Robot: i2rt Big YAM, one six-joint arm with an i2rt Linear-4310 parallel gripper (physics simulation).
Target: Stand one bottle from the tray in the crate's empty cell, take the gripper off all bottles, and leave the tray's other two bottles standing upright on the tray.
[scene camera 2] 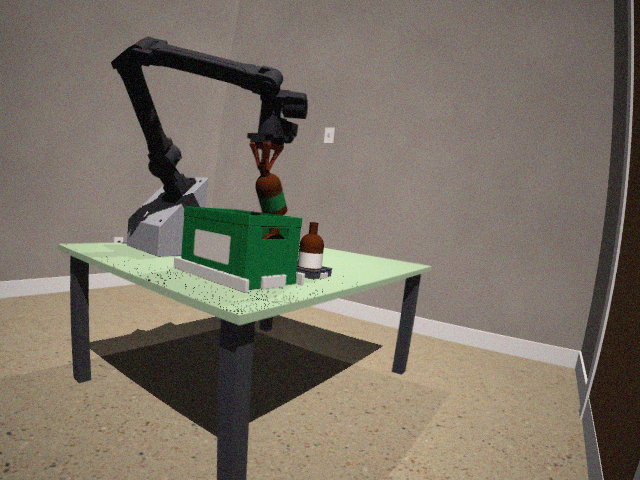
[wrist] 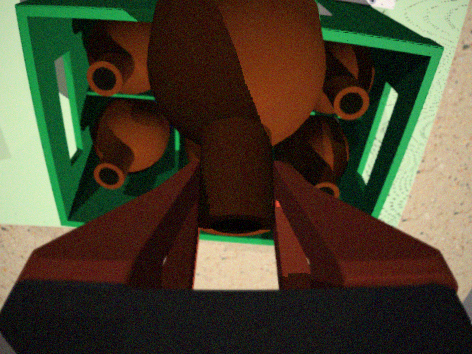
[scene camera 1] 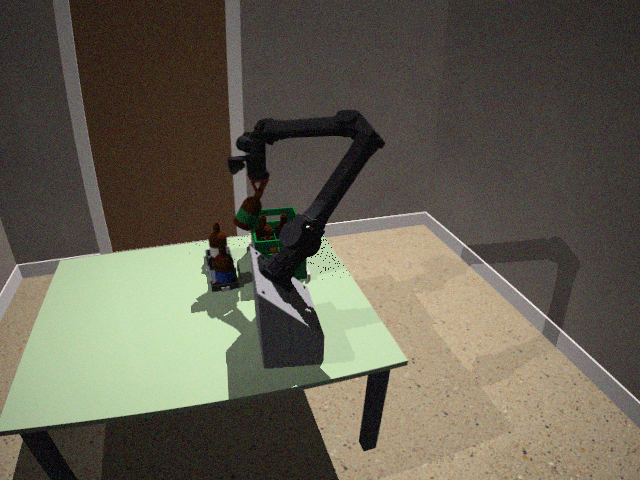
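Seen in the pictures: gripper, between the fingertips: (scene camera 2: 263, 170) (wrist: 236, 176) (scene camera 1: 258, 195); arm's base, origin of its link: (scene camera 2: 180, 191) (scene camera 1: 273, 274).
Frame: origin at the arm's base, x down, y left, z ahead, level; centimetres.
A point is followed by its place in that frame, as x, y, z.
My gripper (scene camera 1: 257, 193) {-7.9, 0.5, 42.2} (scene camera 2: 265, 168) {-7.9, 0.5, 42.2} (wrist: 236, 176) {-7.9, 0.5, 42.2} is shut on the neck of a brown bottle with a green label (scene camera 1: 248, 210) {-3.7, 4.7, 38.3} (scene camera 2: 271, 195) {-1.2, 2.1, 44.6} (wrist: 237, 65) {-7.3, 4.3, 41.8}. The bottle hangs tilted, its base swung toward the tray side, near crate-rim height or above. The green crate (scene camera 1: 279, 210) {4.8, -8.5, 54.5} (scene camera 2: 273, 258) {14.3, -5.5, 55.1} (wrist: 45, 125) {4.0, -5.0, 28.4} holds several brown bottles; the held bottle hides its middle cells in the wrist view. A white-label bottle (scene camera 1: 217, 239) {10.7, 17.5, 44.8} (scene camera 2: 311, 248) {13.0, 14.7, 50.3} and a blue-label bottle (scene camera 1: 223, 263) {10.7, 15.3, 26.5} stand upright on the tray (scene camera 1: 223, 287) {19.9, 16.3, 24.8} (scene camera 2: 326, 270) {19.4, 20.0, 52.7}. The blue-label bottle does not show in scene camera 2.
The grey robot base (scene camera 1: 292, 335) {9.8, -2.9, -16.4} (scene camera 2: 157, 235) {14.7, -11.9, 7.5} stands on the pale green table (scene camera 1: 129, 351) {21.5, 47.2, -3.8} (scene camera 2: 377, 268) {21.5, 55.2, 50.3} near the crate. Low white strips (scene camera 2: 211, 274) {19.8, -16.0, 44.2} run along the crate's foot. The tray stands close beside the crate. The table's far corner lies just beyond the crate.
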